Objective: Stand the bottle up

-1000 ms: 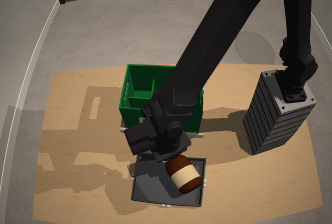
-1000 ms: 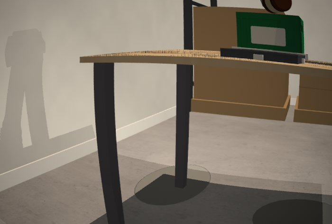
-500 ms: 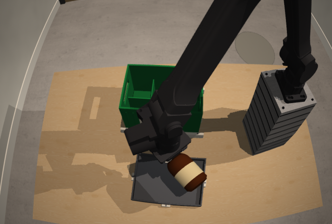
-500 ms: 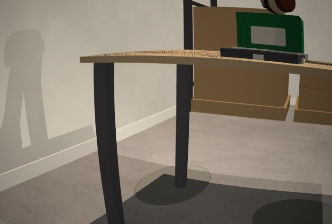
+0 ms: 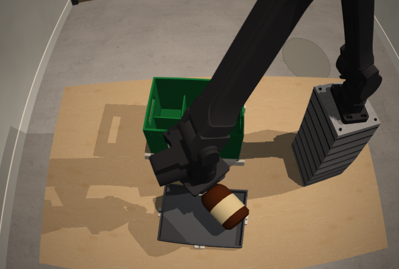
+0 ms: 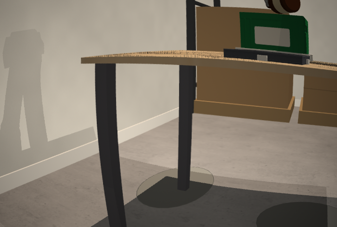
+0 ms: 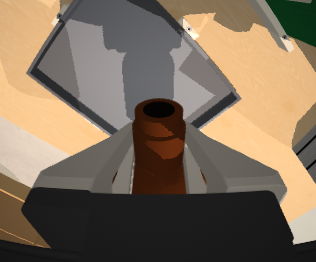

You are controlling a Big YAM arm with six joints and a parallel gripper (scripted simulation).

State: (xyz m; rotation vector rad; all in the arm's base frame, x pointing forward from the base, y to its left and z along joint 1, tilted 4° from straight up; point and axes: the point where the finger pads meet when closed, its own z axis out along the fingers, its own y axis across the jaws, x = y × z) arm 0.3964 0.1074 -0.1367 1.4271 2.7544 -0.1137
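Right now the brown bottle is 30 mm behind my hand and 40 mm to the left of it. Round my hand: dark tray 10 mm ahead, 50 mm to the left, 180 mm below; then green crate 240 mm to the right, 100 mm below.
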